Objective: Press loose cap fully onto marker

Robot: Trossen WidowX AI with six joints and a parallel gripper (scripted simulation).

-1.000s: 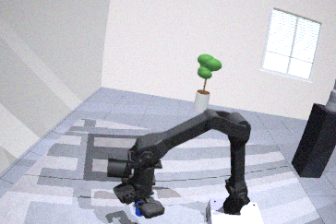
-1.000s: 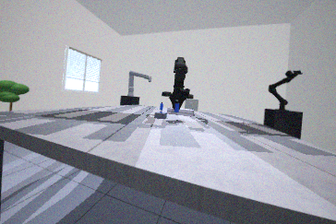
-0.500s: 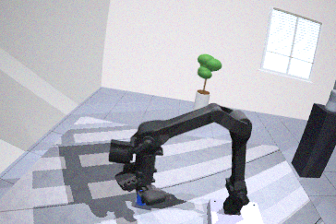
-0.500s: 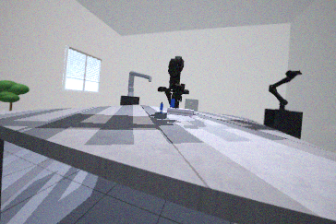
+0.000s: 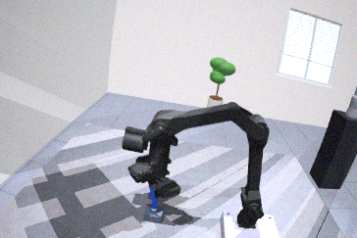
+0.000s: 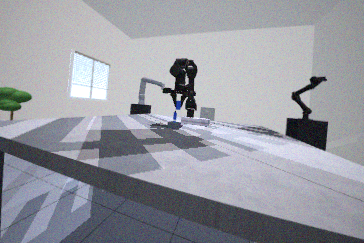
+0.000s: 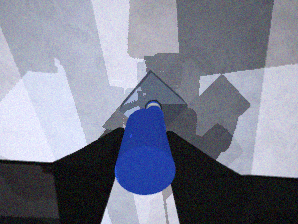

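My gripper tip is 2 cm to the left of the holder block and 11 cm above it. Round my gripper tip: blue cap: 1 cm above.
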